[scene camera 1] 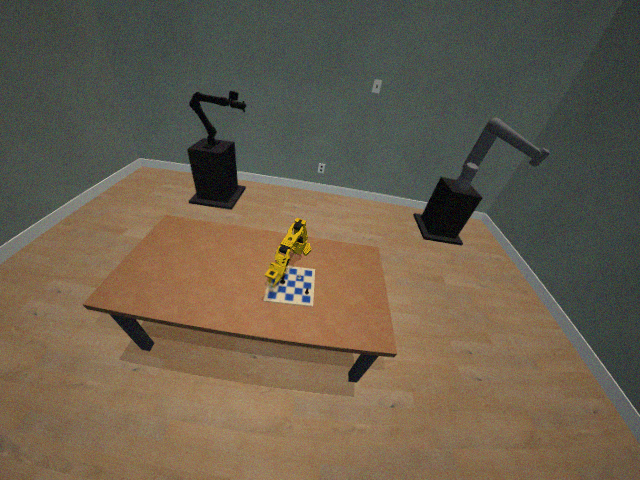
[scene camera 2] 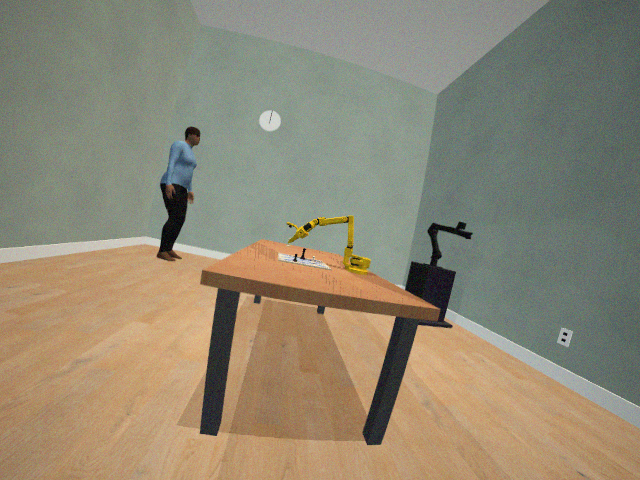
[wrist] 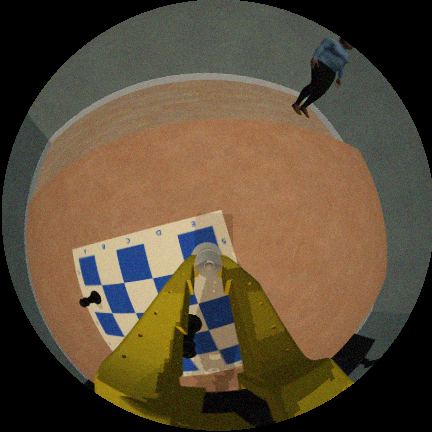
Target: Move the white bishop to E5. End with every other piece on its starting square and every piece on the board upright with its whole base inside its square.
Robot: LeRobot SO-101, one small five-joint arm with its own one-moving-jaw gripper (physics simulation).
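Places are measured from the arm's base along level axes (x left, y ahead, z down), in metres.
Pixels of known places: hand, its tool point: (scene camera 1: 272, 285) (scene camera 2: 289, 242) (wrist: 198, 262); arm's base, origin of its link: (scene camera 1: 300, 251) (scene camera 2: 351, 271).
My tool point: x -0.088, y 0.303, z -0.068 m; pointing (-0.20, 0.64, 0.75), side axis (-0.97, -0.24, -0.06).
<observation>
Ahead of a thing's pixels: the offset from my tool point to its middle. "pt": to the spot under its first point. Level surfaces: height alone.
The white bishop @(dx -0.005, dy +0.001, dz -0.003 m) (wrist: 208, 261) shows end-on as a pale round shape between the jaw tips in the wrist view. My gripper (scene camera 1: 272, 283) (scene camera 2: 289, 242) (wrist: 208, 270) is shut on it, above the chessboard @(dx +0.072, dy -0.074, dz +0.065 m) (scene camera 1: 281, 301) (scene camera 2: 323, 267) (wrist: 218, 216). In the wrist view the bishop overlaps the near part of the blue E5 corner square @(pt dx -0.001, dy +0.016, dz +0.062 m) (wrist: 196, 237). A taller black piece @(dx +0.031, dy -0.075, dz +0.035 m) (scene camera 1: 282, 281) (scene camera 2: 303, 253) (wrist: 191, 325) stands on the board, partly behind a jaw in the wrist view. A small black piece @(dx +0.150, dy -0.036, dz +0.046 m) (scene camera 1: 307, 291) (scene camera 2: 295, 257) (wrist: 91, 299) stands on the A-file side. Another pale piece @(dx +0.105, dy -0.116, dz +0.046 m) (scene camera 1: 299, 277) (scene camera 2: 313, 257) stands on the board.
The board lies on the brown table @(dz +0.068 m) (scene camera 1: 206, 268) (scene camera 2: 289, 284) (wrist: 215, 170) in front of the yellow arm's base (scene camera 2: 356, 263). A person (scene camera 2: 179, 170) (wrist: 325, 67) stands beyond the table. Two other arms on black pedestals (scene camera 1: 214, 170) (scene camera 1: 448, 209) stand behind it.
</observation>
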